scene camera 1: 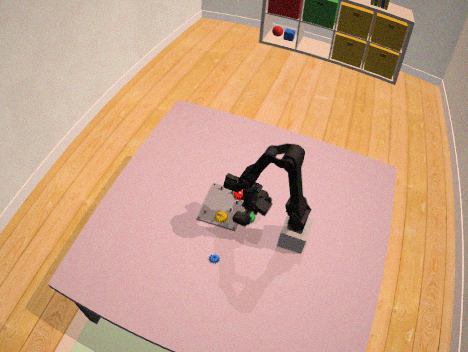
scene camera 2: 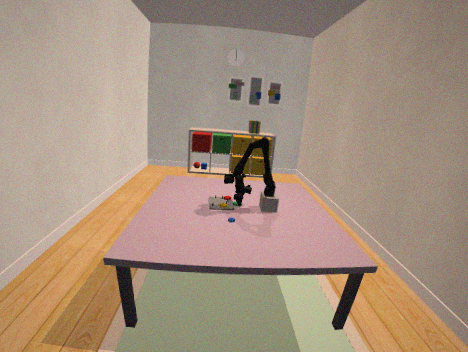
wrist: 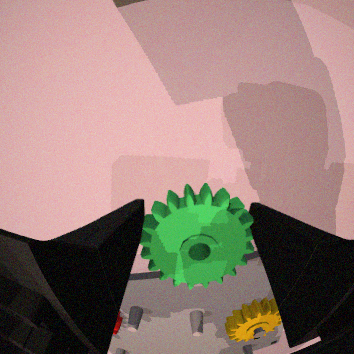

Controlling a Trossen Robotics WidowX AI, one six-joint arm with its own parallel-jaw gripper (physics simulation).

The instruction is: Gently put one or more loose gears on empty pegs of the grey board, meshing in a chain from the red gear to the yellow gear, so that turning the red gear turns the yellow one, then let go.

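Seen in the pictures: gripper, fingertip midpoint: [scene camera 1: 251, 219] [scene camera 2: 240, 204] [wrist: 198, 208]; arm's base, origin of the base link: [scene camera 1: 296, 224] [scene camera 2: 269, 194].
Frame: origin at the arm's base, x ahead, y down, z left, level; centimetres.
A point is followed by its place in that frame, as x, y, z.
Note:
My gripper [scene camera 1: 251, 212] {19.0, 9.2, -1.7} [scene camera 2: 239, 201] {19.0, 9.2, -1.7} [wrist: 198, 208] {19.0, 9.2, -1.7} is shut on the green gear [scene camera 1: 252, 217] {18.8, 8.2, -2.1} [scene camera 2: 237, 204] {21.2, 8.5, 0.6} [wrist: 170, 245] {20.5, 8.3, -3.3}, one finger on each side of its teeth. In the wrist view the gear's hole faces the camera and the gear overlaps the board's near edge. The grey board [scene camera 1: 215, 204] {36.0, 9.8, -2.8} [scene camera 2: 216, 200] {36.2, 9.8, -6.7} [wrist: 165, 325] {30.5, 9.8, -5.3} carries the red gear [scene camera 1: 238, 194] {28.8, 8.0, -10.8} [scene camera 2: 227, 198] {28.3, 8.5, -9.0} [wrist: 118, 325] {29.1, 8.7, -9.1} and the yellow gear [scene camera 1: 221, 216] {30.6, 8.0, 3.1} [scene camera 2: 223, 205] {30.8, 8.3, 4.5} [wrist: 250, 324] {29.8, 8.2, 1.8}. Two bare pegs, a left peg [wrist: 135, 318] {27.5, 8.5, -7.1} and a right peg [wrist: 197, 322] {28.3, 8.5, -2.4}, stand between them. A finger hides most of the red gear in the wrist view.
A loose blue gear [scene camera 1: 214, 258] {24.8, 8.8, 22.9} [scene camera 2: 231, 220] {25.3, 9.5, 23.5} lies on the pink table [scene camera 1: 150, 225] {56.3, 10.6, 19.2} [scene camera 2: 200, 245] {40.6, 10.6, 50.9}, apart from the board. The arm's grey base block [scene camera 1: 292, 242] {-1.0, 4.3, 5.7} [scene camera 2: 269, 203] {0.0, 4.1, 5.7} stands right of the board. A shelf unit [scene camera 1: 262, 28] [scene camera 2: 189, 150] stands by the far wall.

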